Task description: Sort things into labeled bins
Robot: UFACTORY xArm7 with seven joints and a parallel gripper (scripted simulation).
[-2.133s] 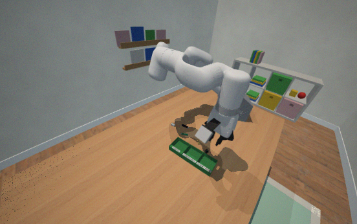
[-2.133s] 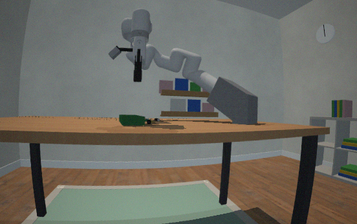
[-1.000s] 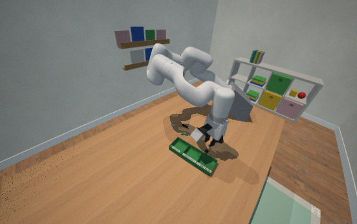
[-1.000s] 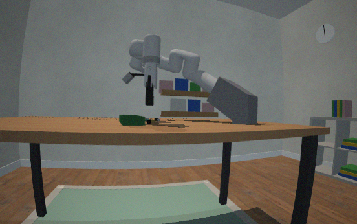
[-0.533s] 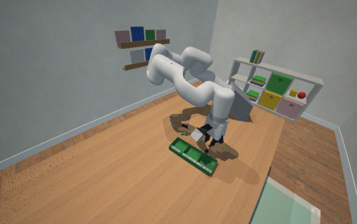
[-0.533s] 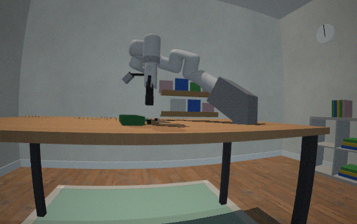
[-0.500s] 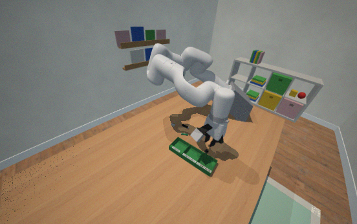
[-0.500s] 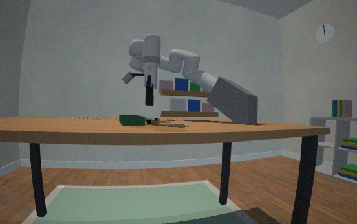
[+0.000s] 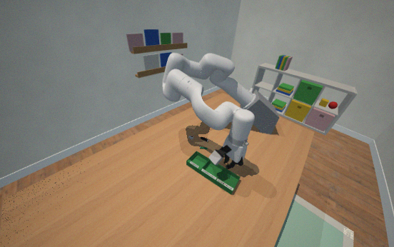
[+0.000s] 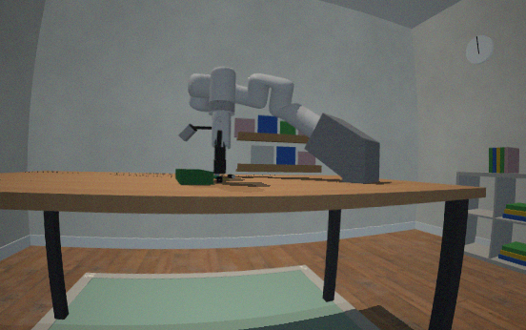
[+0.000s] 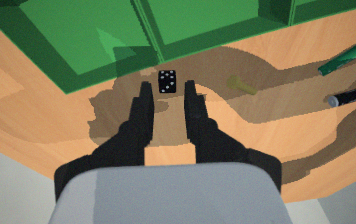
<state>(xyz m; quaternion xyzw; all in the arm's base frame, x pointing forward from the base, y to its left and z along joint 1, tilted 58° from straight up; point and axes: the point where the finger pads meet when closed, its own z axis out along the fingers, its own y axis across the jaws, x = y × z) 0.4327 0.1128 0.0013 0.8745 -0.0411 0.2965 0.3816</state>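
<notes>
The black die lies 40 mm below my hand. Also, from my hand: yellow piece: 30 mm behind, 60 mm to the right, 40 mm below; green battery: 40 mm behind, 170 mm to the right, 40 mm below; black battery: 100 mm behind, 200 mm to the right, 40 mm below.
</notes>
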